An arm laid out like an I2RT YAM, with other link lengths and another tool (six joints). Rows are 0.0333 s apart.
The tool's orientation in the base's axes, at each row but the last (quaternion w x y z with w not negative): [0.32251, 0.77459, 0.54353, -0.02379]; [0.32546, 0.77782, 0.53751, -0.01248]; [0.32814, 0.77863, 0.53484, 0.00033]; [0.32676, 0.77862, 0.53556, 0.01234]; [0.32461, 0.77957, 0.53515, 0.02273]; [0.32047, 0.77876, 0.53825, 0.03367]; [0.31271, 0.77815, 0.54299, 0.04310]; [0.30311, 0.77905, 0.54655, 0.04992]
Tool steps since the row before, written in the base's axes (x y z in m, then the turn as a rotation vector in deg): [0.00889, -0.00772, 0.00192, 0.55, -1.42, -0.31]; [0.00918, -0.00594, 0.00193, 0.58, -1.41, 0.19]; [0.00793, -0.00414, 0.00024, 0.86, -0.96, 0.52]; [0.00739, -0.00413, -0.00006, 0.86, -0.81, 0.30]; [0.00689, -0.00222, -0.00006, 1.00, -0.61, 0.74]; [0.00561, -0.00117, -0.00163, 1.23, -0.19, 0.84]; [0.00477, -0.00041, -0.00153, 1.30, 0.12, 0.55]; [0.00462, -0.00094, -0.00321, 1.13, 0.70, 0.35]
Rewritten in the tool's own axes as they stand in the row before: [-0.00350, 0.01008, 0.00533, -0.83, 0.61, 1.16]; [-0.00176, 0.00995, 0.00460, -0.99, 0.88, 0.77]; [-0.00014, 0.00761, 0.00471, -0.61, 1.19, 0.38]; [-0.00031, 0.00695, 0.00482, -0.41, 1.04, 0.48]; [0.00107, 0.00610, 0.00375, -0.32, 1.34, 0.09]; [0.00182, 0.00396, 0.00406, 0.11, 1.50, -0.09]; [0.00200, 0.00317, 0.00335, 0.48, 1.33, 0.04]; [0.00182, 0.00231, 0.00489, 0.98, 0.96, -0.11]
